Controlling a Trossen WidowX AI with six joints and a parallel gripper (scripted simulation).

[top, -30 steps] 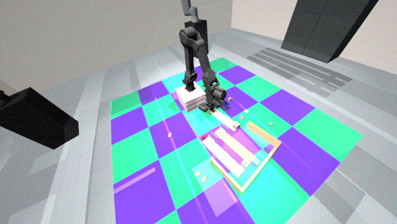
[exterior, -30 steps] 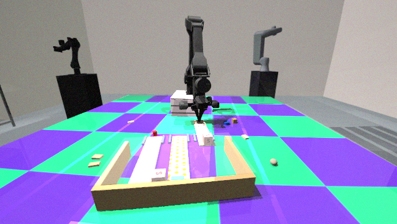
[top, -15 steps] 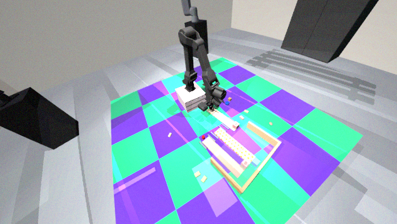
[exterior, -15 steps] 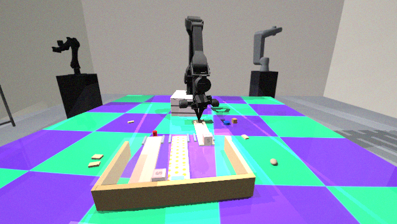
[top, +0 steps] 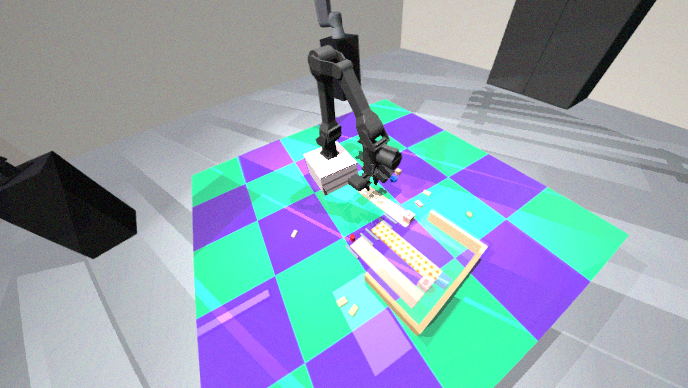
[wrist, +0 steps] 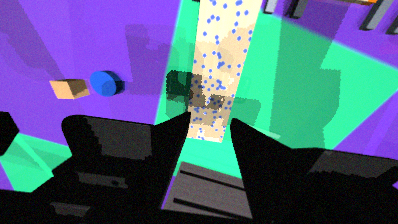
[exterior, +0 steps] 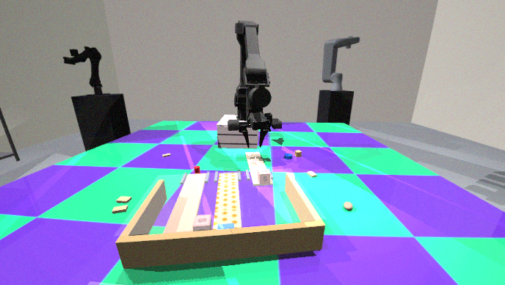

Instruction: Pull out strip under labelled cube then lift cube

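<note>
Right now the blue cylinder is 13 cm to the left of my gripper tip, 4 cm below it and 1 cm ahead of it.
</note>
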